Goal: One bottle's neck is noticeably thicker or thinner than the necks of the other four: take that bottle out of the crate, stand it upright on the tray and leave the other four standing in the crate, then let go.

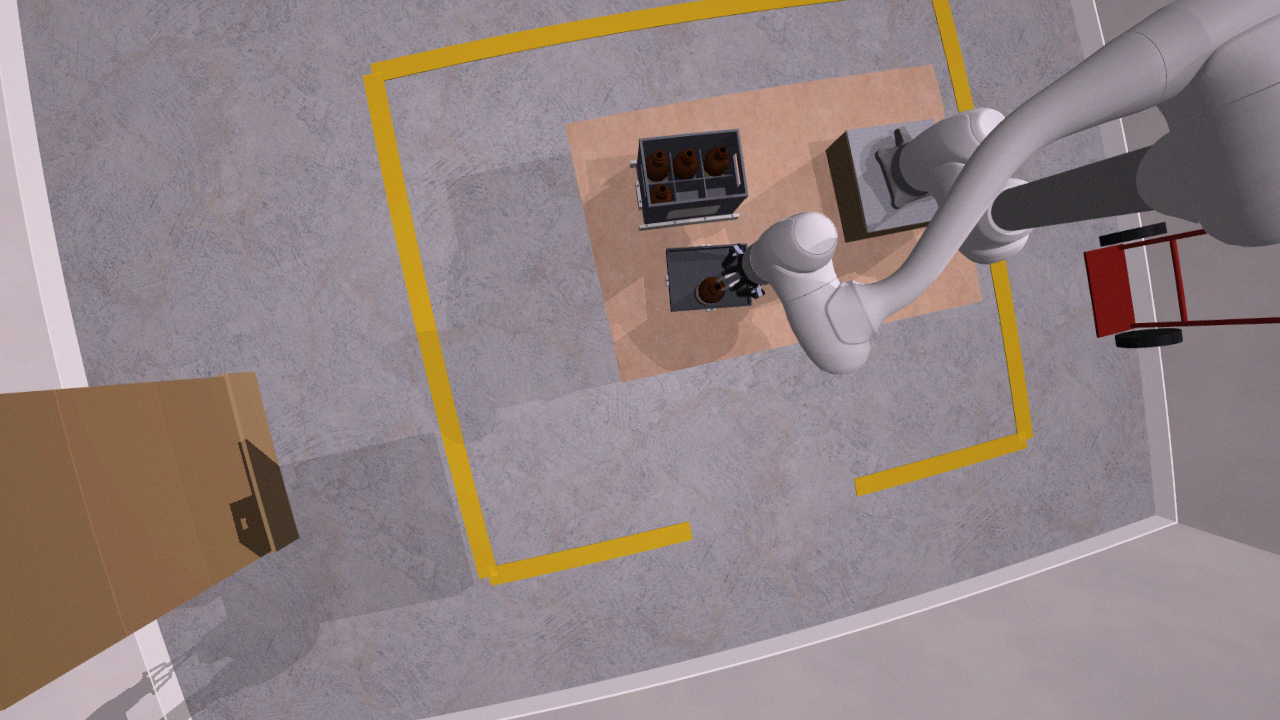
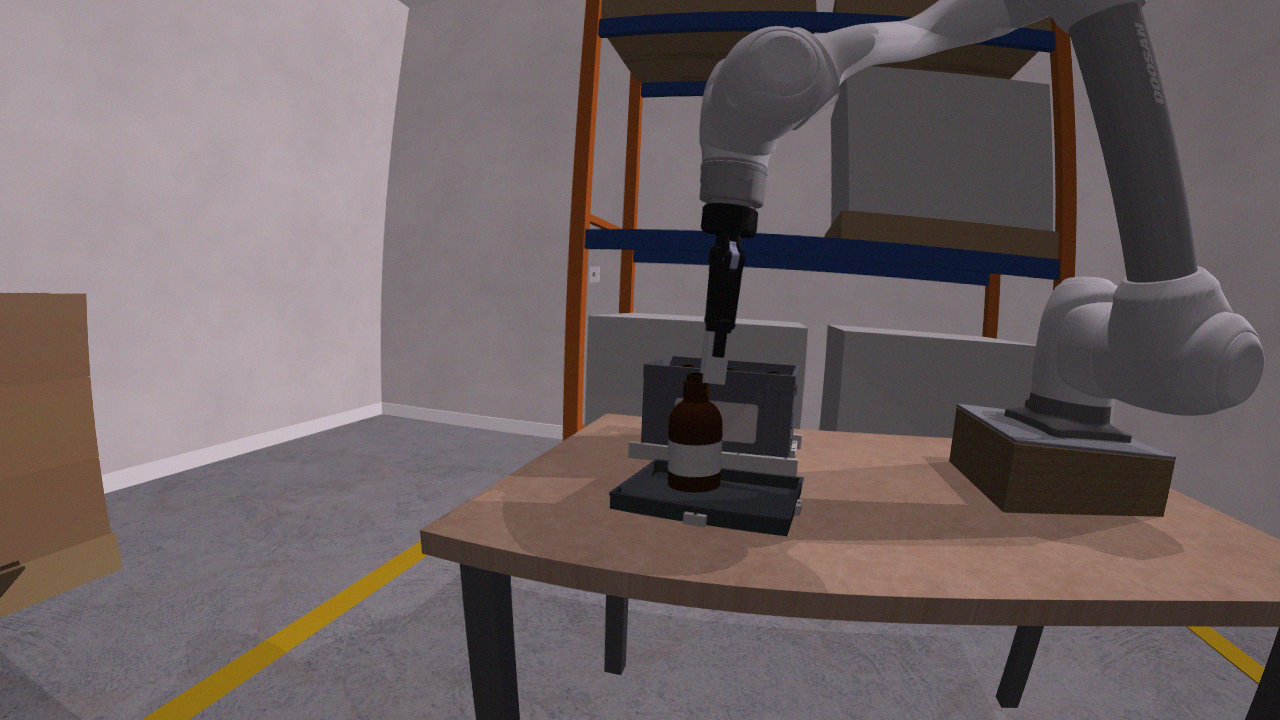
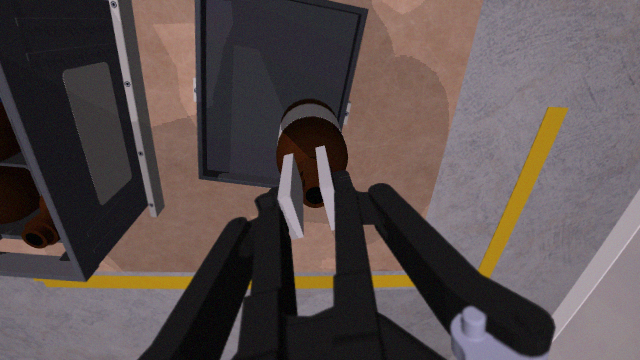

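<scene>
A brown bottle with a pale label is upright over the tray, its base at or very close to the tray floor; contact is hard to tell. It is near the tray's long side away from the crate. My gripper is shut on its neck, coming in at a slant. The dark crate holds three bottles in the back row, left, middle and right, and one at front left.
The crate stands beside the tray on the wooden table, with a pale rail along its base. The arm's pedestal block stands to the right. A tall shelf rack and large cartons stand off the table.
</scene>
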